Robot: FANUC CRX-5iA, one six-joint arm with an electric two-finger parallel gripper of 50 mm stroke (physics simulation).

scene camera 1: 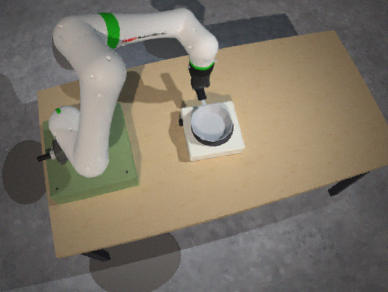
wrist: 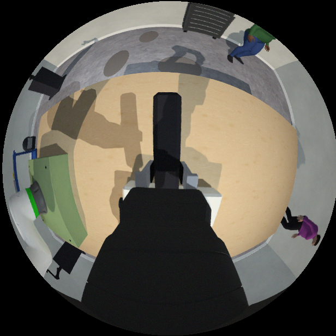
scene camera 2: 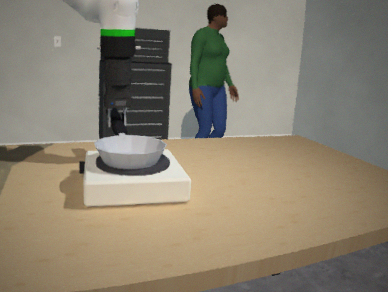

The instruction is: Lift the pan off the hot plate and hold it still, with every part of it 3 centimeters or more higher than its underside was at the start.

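Places are measured from the arm's base along level axes (x back, y right, z up), in metres.
Where they show: gripper, fingertip midpoint: (scene camera 1: 198, 86) (scene camera 2: 117, 125).
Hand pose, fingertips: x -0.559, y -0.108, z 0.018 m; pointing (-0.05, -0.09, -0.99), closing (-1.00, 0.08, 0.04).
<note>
After its pixels a point has its place.
The pan (scene camera 1: 211, 125) {x -0.557, y 0.072, z -0.028 m} (scene camera 2: 131, 152) {x -0.571, y 0.023, z -0.028 m} is a light grey faceted bowl, upright on the dark round burner (scene camera 2: 164, 164) {x -0.626, y 0.128, z -0.032 m} of the white hot plate (scene camera 1: 227, 149) {x -0.585, y 0.195, z -0.041 m} (scene camera 2: 136, 193) {x -0.538, y 0.193, z -0.070 m} (wrist: 215, 201); no gap shows under it. Its black handle (scene camera 1: 201, 93) {x -0.558, y -0.064, z 0.025 m} (scene camera 2: 118, 128) {x -0.551, y -0.049, z 0.022 m} (wrist: 167, 127) slants up toward the arm. My gripper (scene camera 1: 201, 94) (scene camera 2: 117, 119) {x -0.560, y -0.108, z 0.018 m} (wrist: 166, 167) is shut on the handle, with one finger on each side of it, behind the bowl in the second scene view. In the wrist view the gripper's body hides the bowl and most of the hot plate.
The hot plate stands on the wooden table (scene camera 1: 300, 100) {x -1.047, y 0.047, z -0.105 m} (scene camera 2: 280, 200) {x -0.886, y 0.265, z -0.104 m} (wrist: 250, 150) and has a black knob (scene camera 1: 181, 122) {x -0.444, y 0.004, z -0.056 m} (scene camera 2: 82, 167) {x -0.442, y 0.012, z -0.064 m} on one side. The arm's green base block (scene camera 1: 122, 172) {x -0.140, y 0.167, z 0.000 m} (wrist: 60, 200) is at the table's left end. A person in green (scene camera 2: 210, 60) stands beyond the table.
</note>
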